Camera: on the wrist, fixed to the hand. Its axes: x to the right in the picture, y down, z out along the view.
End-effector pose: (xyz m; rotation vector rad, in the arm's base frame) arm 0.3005 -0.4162 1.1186 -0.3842 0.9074 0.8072
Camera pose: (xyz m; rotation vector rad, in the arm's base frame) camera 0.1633 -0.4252 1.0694 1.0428 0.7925 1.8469
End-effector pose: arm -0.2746 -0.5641 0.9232 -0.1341 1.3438 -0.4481
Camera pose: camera -0.3581 -0.4540 0.8762 1.0530 0.5418 0.5247
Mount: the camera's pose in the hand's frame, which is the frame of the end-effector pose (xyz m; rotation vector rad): -0.0129 0.0966 -0.1087 0.4895 -0.4824 1.4980
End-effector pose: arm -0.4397 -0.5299 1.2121 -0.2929 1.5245 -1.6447
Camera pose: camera -0.4647 -0.4341 1.1048 0.5799 0.5357 -0.5629
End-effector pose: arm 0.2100 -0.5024 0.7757 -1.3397 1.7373 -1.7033
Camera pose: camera 0.0946 -0.4472 0.7054 -0.0043 1.2273 -0.6988
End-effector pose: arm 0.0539 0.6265 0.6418 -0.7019 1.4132 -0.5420
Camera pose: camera -0.0618 0.6897 0.5791 0.6423 0.9314 0.4575
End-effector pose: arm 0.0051 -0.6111 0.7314 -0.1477 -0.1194 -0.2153
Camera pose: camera 0.0250 -0.5324 0.6101 0.2254 -0.4973 1.3479
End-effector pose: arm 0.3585 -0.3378 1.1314 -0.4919 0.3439 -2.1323
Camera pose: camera 0.3836 -0.3748 0.9924 -0.2641 -0.1156 -0.5581
